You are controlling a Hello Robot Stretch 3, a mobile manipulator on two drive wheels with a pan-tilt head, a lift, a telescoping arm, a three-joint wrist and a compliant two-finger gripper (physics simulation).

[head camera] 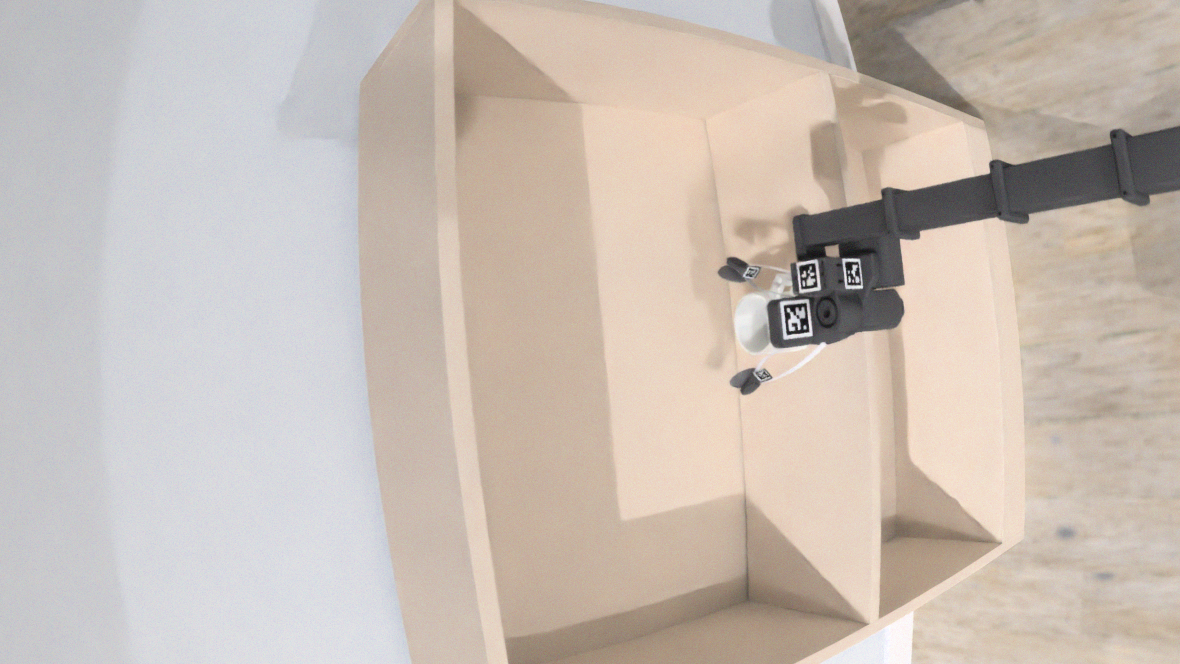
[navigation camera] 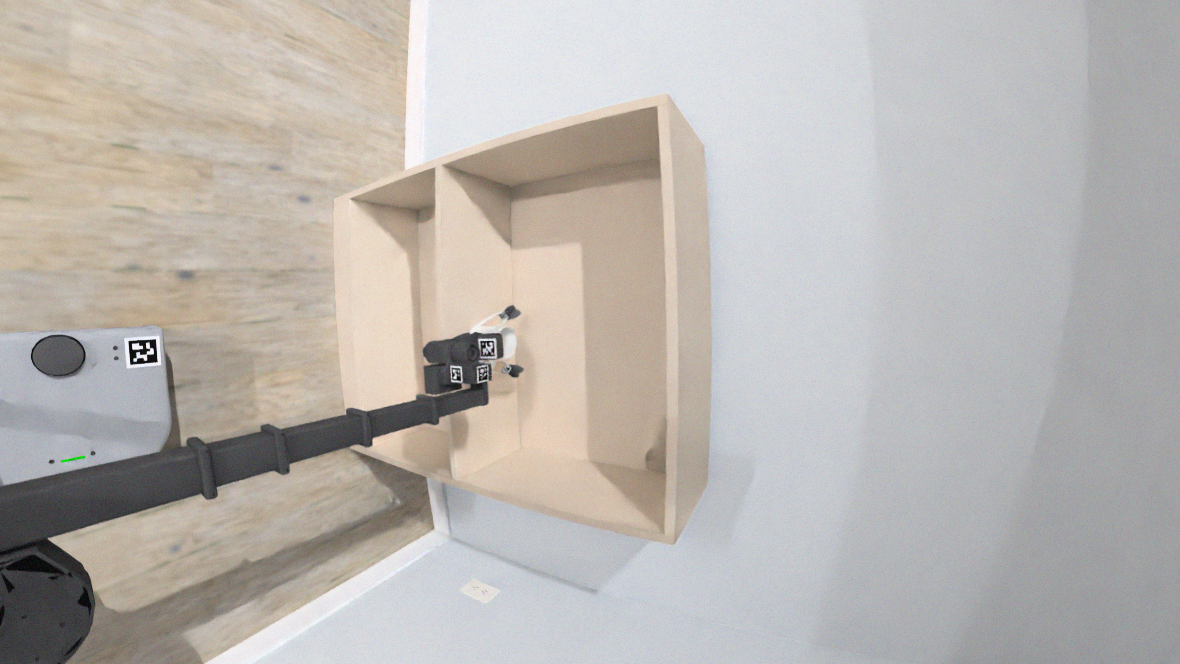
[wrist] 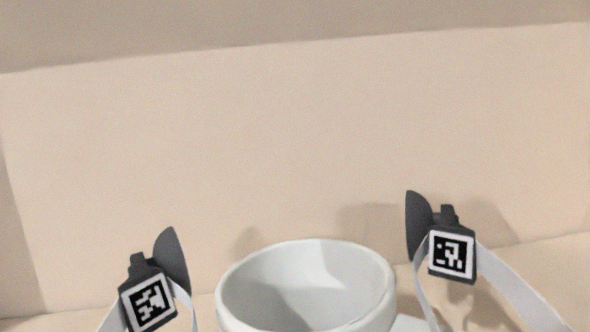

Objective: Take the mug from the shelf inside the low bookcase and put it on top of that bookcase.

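Where they show: gripper, between the fingertips: (head camera: 729,327) (navigation camera: 518,340); robot's base, origin of its link: (navigation camera: 60,353).
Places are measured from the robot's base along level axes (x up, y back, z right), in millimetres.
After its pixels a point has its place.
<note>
The white mug (head camera: 750,323) @(y 24, x 575, z 822 mm) (navigation camera: 508,345) @(y 32, x 579, z 821 mm) (wrist: 307,290) is upright over the middle shelf (head camera: 812,462) @(y -173, x 517, z 771 mm) (navigation camera: 478,247) @(y -219, x 516, z 784 mm) (wrist: 550,260), inside the upper compartment of the low bookcase. Its rim faces up and its handle is on the right in the wrist view; its lower part is hidden. My gripper (head camera: 739,325) @(y 21, x 603, z 833 mm) (navigation camera: 512,341) @(y 21, x 603, z 833 mm) (wrist: 294,232) @(y 21, x 603, z 833 mm) is open, with one finger on each side of the mug and a visible gap on both sides in the wrist view. The bookcase's top board (head camera: 408,330) @(y 36, x 1060, z 761 mm) (navigation camera: 691,330) @(y -14, x 1060, z 754 mm) shows at the left in the head view and at the right in the navigation view.
My dark arm (head camera: 1056,181) @(y 103, x 718, z 264 mm) (navigation camera: 313,437) @(y 97, x 718, z 243 mm) reaches in through the bookcase's open front. Its side panels and back panel (head camera: 660,330) @(y 26, x 647, z 929 mm) (navigation camera: 548,346) @(y 43, x 628, z 929 mm) enclose the compartment. My base (navigation camera: 90,404) @(y 93, x 160, z 37 mm) stands on the wooden floor (navigation camera: 247,231) @(y -292, x 0, z 396 mm). A wall outlet (navigation camera: 479,589) @(y 825, x 398, z 817 mm) is beside the bookcase.
</note>
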